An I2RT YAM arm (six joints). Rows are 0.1 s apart.
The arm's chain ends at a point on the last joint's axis. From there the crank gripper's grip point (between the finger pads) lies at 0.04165 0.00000 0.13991 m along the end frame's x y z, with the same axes.
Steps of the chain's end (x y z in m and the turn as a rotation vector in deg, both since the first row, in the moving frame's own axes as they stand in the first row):
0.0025, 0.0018, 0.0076, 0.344, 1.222, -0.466
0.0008, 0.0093, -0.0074, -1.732, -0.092, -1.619
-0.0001, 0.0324, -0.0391, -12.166, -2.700, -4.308
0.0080, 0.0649, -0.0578, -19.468, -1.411, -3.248
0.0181, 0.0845, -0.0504, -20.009, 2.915, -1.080
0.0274, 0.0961, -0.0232, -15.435, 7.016, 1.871
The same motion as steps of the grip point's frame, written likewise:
0.0055, 0.0006, 0.0067, 0.344, 1.222, -0.466
0.0006, 0.0124, -0.0074, -1.732, -0.092, -1.619
-0.0057, 0.0592, -0.0401, -12.166, -2.700, -4.308
0.0059, 0.1095, -0.0644, -19.468, -1.411, -3.248
0.0255, 0.1311, -0.0610, -20.009, 2.915, -1.080
0.0433, 0.1342, -0.0345, -15.435, 7.016, 1.871

